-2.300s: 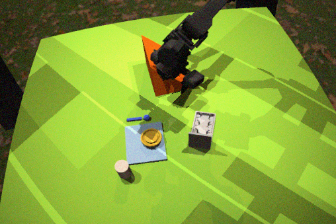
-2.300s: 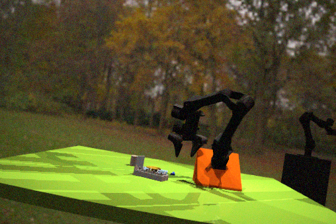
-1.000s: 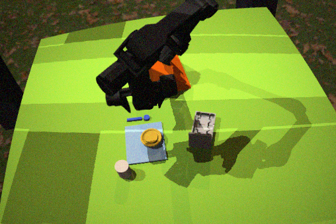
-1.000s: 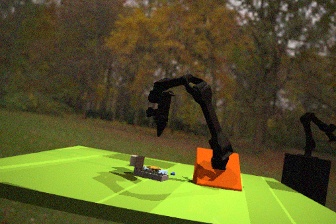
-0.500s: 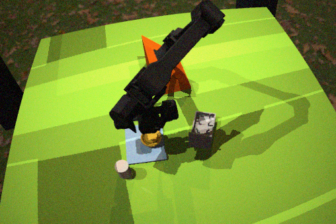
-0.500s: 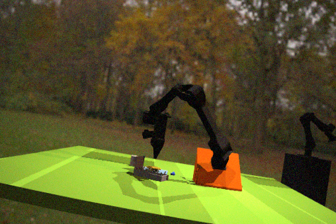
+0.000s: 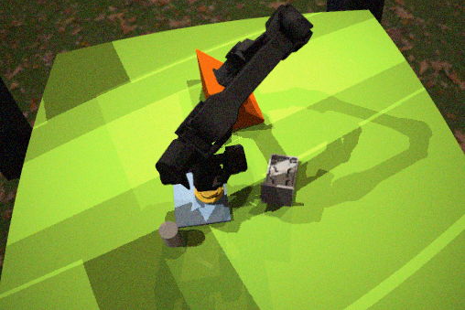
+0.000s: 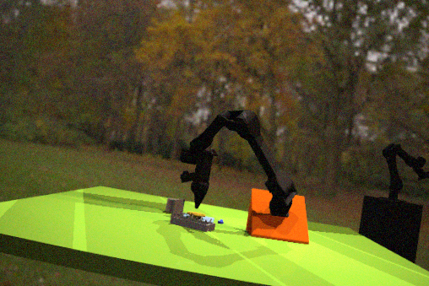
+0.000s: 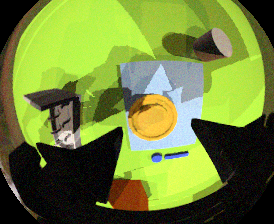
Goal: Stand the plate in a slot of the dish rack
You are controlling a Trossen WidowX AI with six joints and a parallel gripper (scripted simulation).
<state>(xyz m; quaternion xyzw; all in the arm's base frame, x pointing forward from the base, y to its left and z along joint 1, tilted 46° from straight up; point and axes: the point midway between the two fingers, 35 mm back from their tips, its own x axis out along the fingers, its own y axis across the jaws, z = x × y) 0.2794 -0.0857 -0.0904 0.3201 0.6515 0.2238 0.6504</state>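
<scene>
Now: the yellow-orange plate 30 mm below my gripper tip. Also, from my gripper tip: blue spoon (100 mm behind, 10 mm to the right, 40 mm below); then beige cup (90 mm ahead, 110 mm to the right, 20 mm below); then pale blue square slab (20 mm to the right, 40 mm below).
</scene>
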